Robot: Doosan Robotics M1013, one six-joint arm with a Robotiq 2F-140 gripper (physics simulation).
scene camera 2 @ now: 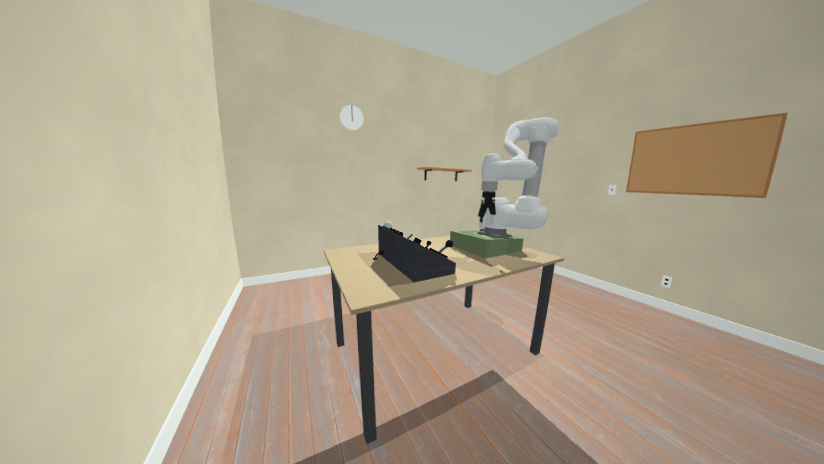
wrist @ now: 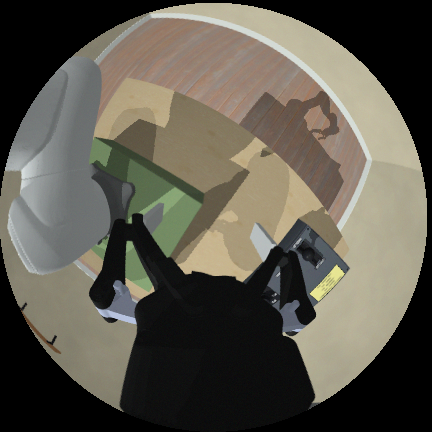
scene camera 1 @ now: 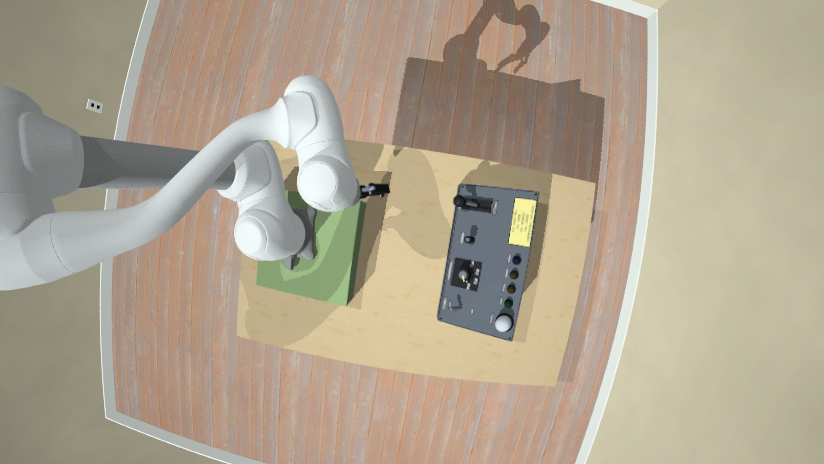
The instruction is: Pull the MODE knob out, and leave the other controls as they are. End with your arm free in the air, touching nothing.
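Places are measured from the arm's base along level axes (x ahead, y left, z up), in centimetres.
Pixels of known places: gripper, fingertip midpoint: (scene camera 2: 486, 226) (wrist: 208, 221); arm's base, origin of the base link: (scene camera 2: 494, 235) (wrist: 104, 203) (scene camera 1: 292, 232).
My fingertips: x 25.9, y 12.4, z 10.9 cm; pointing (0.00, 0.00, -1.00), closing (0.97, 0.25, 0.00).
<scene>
For each thing: its top centre in the pictures, then the offset to it from my fingertips. "*": a spot on its surface instead. Level surfaces: height alone.
- small black knob, middle of its top: (scene camera 1: 469, 239) dx +35.3, dy -11.3, dz -6.8 cm
- ball-tipped lever, middle of its top: (wrist: 311, 257) (scene camera 1: 460, 200) dx +31.3, dy +1.1, dz -4.5 cm
- white round knob, surface spot: (scene camera 1: 503, 322) * dx +47.1, dy -36.5, dz +1.2 cm
- yellow note, surface spot: (scene camera 1: 522, 222) (wrist: 327, 284) * dx +52.0, dy -4.6, dz -3.2 cm
- table, its level: dz -21.0 cm
The dark control panel (scene camera 1: 490, 242) (scene camera 2: 406, 253) (wrist: 334, 259) stands on the table. The small black knob (scene camera 1: 469, 239) between the slotted lever and the square selector dial is the MODE knob; its label is too small to read, and how far it stands out cannot be told. In the wrist view, what seems to be this knob (wrist: 271, 295) is partly hidden by a finger. My gripper (scene camera 1: 381, 189) (scene camera 2: 487, 222) (wrist: 208, 221) is open and empty, pointing down in the air near the green block's panel-side edge, well apart from the panel.
The panel also bears a ball-tipped lever (scene camera 1: 459, 201), a selector dial (scene camera 1: 463, 274), several coloured lamps, a white round knob (scene camera 1: 503, 322) and a yellow note (scene camera 1: 522, 222) (wrist: 327, 283). The green block (scene camera 1: 328, 276) (scene camera 2: 487, 244) (wrist: 187, 210) under my arm's base stands on the table (scene camera 1: 397, 322).
</scene>
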